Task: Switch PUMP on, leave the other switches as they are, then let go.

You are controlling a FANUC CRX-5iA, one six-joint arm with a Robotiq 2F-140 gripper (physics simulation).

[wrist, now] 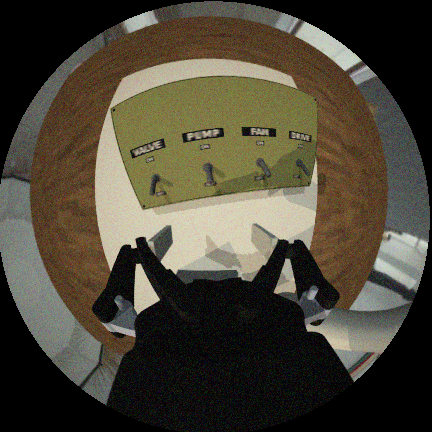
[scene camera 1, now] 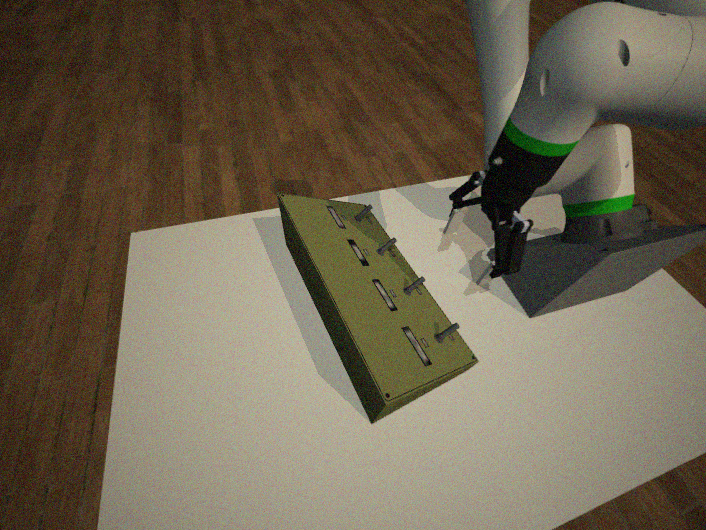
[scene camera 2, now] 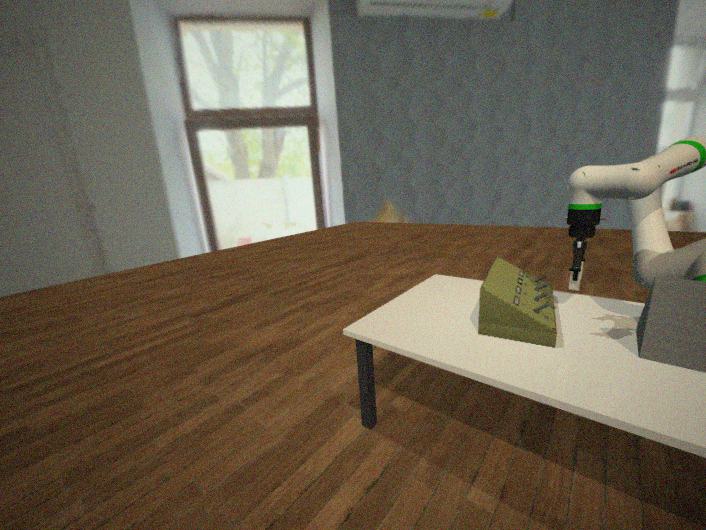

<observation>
In view: my gripper (scene camera 1: 465,255) and an olive sloped switch panel (scene camera 1: 387,337).
My gripper is seen too in the wrist view (wrist: 211,233) and in scene camera 2 (scene camera 2: 575,283). The olive sloped switch panel is seen too in the wrist view (wrist: 172,131) and in scene camera 2 (scene camera 2: 507,309).
</observation>
